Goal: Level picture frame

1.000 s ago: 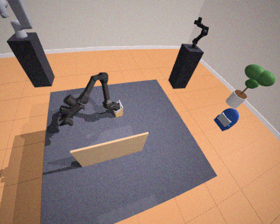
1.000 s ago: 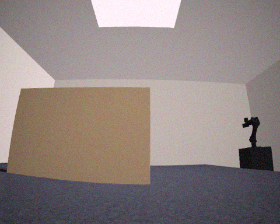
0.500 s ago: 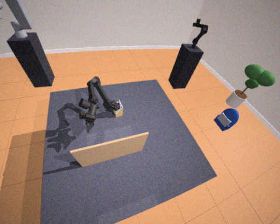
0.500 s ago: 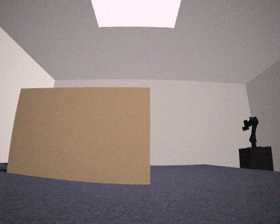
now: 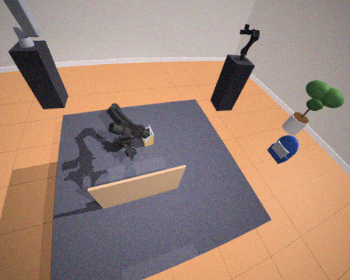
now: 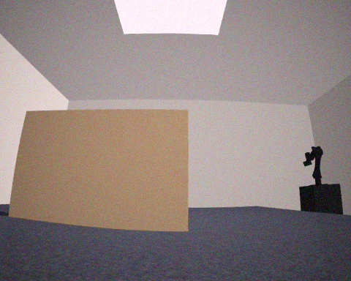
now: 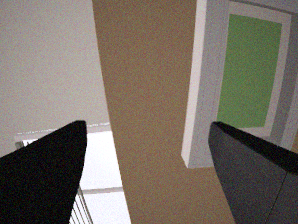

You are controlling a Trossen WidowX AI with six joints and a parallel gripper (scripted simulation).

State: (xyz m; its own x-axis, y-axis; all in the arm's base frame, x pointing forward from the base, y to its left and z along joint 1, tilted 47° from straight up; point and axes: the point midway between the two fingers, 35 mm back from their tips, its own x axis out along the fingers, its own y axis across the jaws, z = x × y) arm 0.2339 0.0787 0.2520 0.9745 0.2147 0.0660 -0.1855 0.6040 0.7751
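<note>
Right now the picture frame is 120 mm ahead of my gripper tip, 30 mm to the left of it and 110 mm below it. From my gripper tip the other things lie so: tan wall panel (130 mm ahead, 40 mm to the left, 120 mm below).
</note>
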